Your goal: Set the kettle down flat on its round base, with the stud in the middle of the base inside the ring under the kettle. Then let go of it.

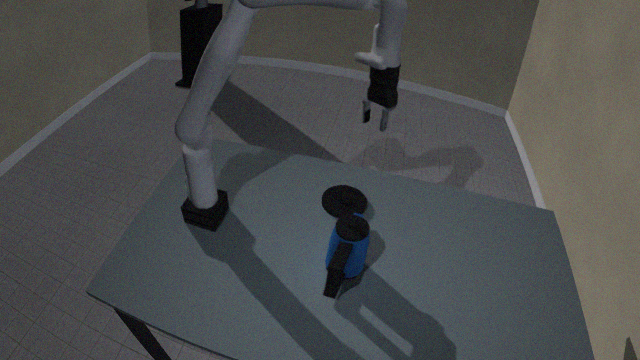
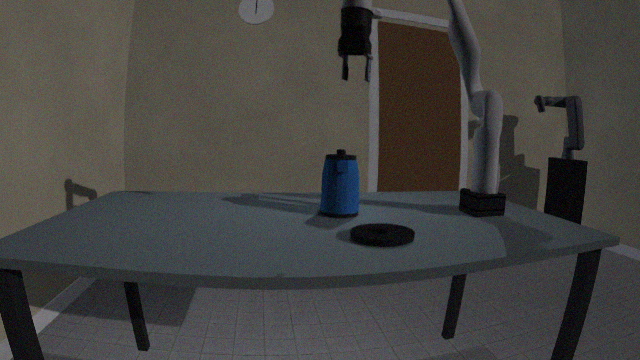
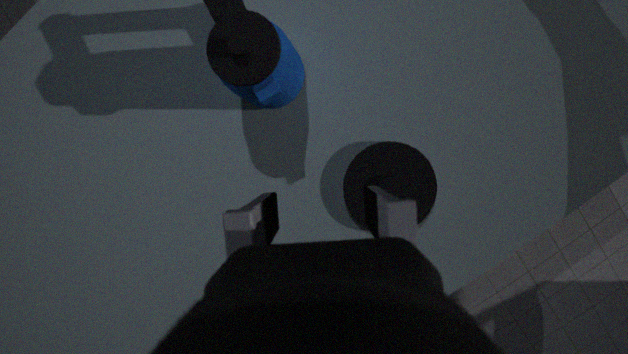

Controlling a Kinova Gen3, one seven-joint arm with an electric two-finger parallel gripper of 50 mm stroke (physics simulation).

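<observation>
The blue kettle (image 1: 358, 257) (image 2: 340, 187) (image 3: 291, 70) stands upright on the table, beside the base and apart from it. Its black handle (image 1: 338, 262) (image 3: 227, 10) points away from the base side, and its short spout (image 2: 342, 166) (image 3: 267, 92) faces roughly the base side. The round black base (image 1: 344, 201) (image 2: 382, 237) (image 3: 402, 167) lies flat on the table; its stud is hard to make out in the dark. The ring under the kettle is hidden. My gripper (image 1: 375, 125) (image 2: 356, 79) (image 3: 321, 208) is open and empty, pointing down, high above the table.
The grey-blue table (image 1: 450, 240) (image 2: 200, 235) (image 3: 475, 100) carries my arm's black mount (image 1: 205, 215) (image 2: 482, 202) off to one side of the kettle and base. A second small arm on a black pedestal (image 1: 192, 45) (image 2: 565, 187) stands beyond the table. Long shadows cross the tabletop.
</observation>
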